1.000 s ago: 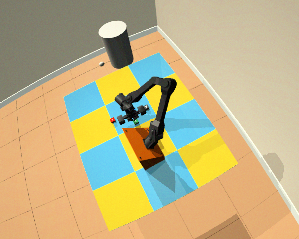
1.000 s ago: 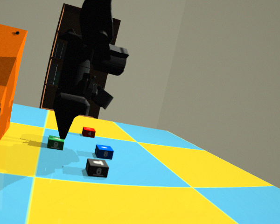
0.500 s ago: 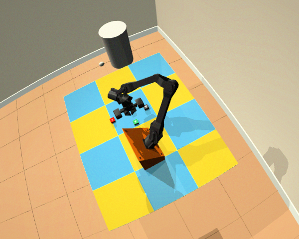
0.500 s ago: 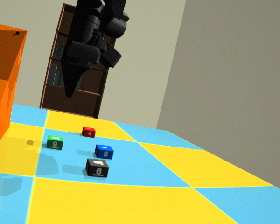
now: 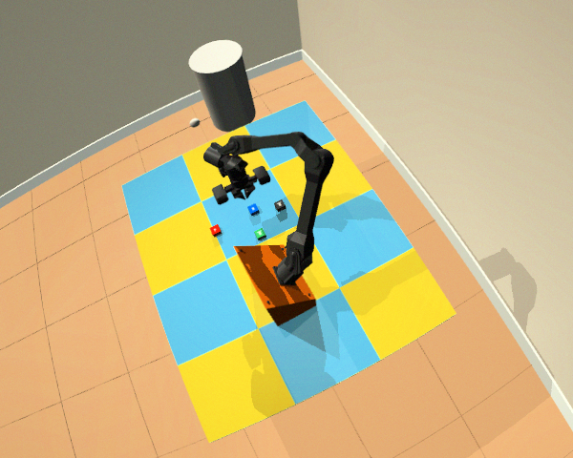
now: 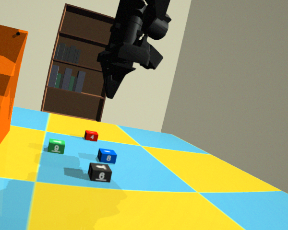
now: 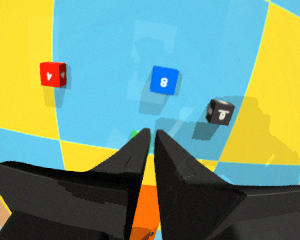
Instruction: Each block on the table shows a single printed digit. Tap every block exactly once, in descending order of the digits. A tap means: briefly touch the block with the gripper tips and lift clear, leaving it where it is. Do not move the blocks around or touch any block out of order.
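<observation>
The blue block is 2 cm ahead of my gripper tip, 1 cm to the right of it and 12 cm below it. The rest, counted from my gripper tip: black block (1 cm behind, 11 cm to the right, 12 cm below); then red block (15 cm to the left, 12 cm below); then green block (9 cm behind, 12 cm below).
</observation>
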